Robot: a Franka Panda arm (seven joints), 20 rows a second.
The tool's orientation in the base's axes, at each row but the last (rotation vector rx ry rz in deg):
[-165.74, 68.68, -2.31]
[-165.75, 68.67, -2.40]
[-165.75, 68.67, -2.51]
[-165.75, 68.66, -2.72]
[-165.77, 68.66, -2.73]
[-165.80, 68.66, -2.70]
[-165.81, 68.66, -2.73]
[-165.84, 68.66, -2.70]
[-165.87, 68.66, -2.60]
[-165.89, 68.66, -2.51]
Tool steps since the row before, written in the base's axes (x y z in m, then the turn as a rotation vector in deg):
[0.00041, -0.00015, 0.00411, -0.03, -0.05, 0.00]
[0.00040, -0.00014, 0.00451, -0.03, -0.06, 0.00]
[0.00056, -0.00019, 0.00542, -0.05, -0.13, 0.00]
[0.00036, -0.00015, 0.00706, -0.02, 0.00, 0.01]
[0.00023, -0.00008, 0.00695, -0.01, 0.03, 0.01]
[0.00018, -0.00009, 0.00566, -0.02, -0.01, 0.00]
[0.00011, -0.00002, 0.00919, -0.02, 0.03, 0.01]
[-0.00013, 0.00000, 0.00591, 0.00, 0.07, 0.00]
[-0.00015, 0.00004, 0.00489, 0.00, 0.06, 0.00]
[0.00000, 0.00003, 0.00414, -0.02, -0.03, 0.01]
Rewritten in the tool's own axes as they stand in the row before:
[0.00048, -0.00026, -0.00410, 0.01, 0.06, 0.00]
[0.00048, -0.00027, -0.00450, 0.02, 0.06, 0.00]
[0.00065, -0.00037, -0.00540, 0.06, 0.13, 0.00]
[0.00053, -0.00030, -0.00704, -0.01, 0.01, -0.01]
[0.00039, -0.00025, -0.00694, -0.03, -0.01, -0.01]
[0.00033, -0.00018, -0.00565, -0.01, 0.02, 0.00]
[0.00032, -0.00025, -0.00918, -0.04, -0.01, -0.01]
[0.00005, -0.00002, -0.00591, -0.05, -0.05, 0.00]
[-0.00002, -0.00001, -0.00489, -0.04, -0.04, 0.00]
[0.00007, -0.00010, -0.00414, 0.01, 0.04, -0.01]

